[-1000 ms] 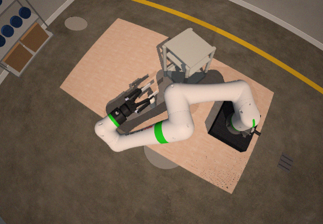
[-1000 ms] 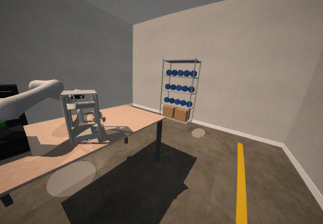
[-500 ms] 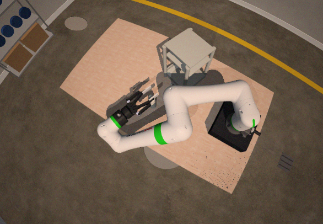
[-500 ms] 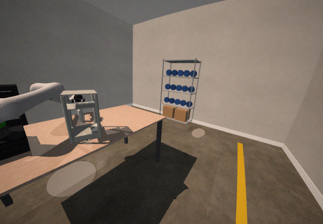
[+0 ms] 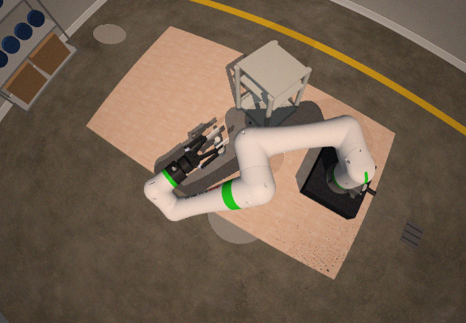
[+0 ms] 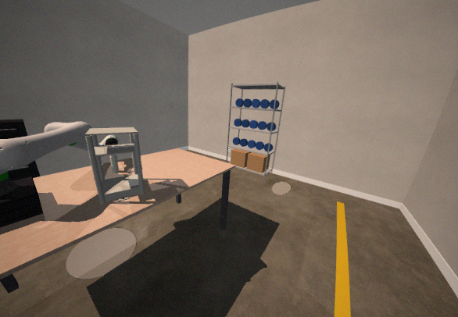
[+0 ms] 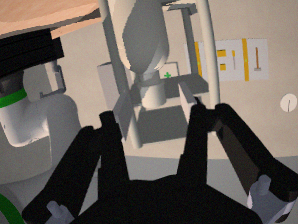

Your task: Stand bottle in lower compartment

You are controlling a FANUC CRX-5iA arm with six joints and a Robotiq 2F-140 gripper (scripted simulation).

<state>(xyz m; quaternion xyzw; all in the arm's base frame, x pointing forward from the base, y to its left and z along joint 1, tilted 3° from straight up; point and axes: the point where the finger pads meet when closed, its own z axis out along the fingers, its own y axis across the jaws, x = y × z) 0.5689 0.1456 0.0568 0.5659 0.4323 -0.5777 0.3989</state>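
Now: hand 7 cm above the pale bottle. Also, from my hand: grey shelving unit: 33 cm to the right, 8 cm behind, 1 cm above.
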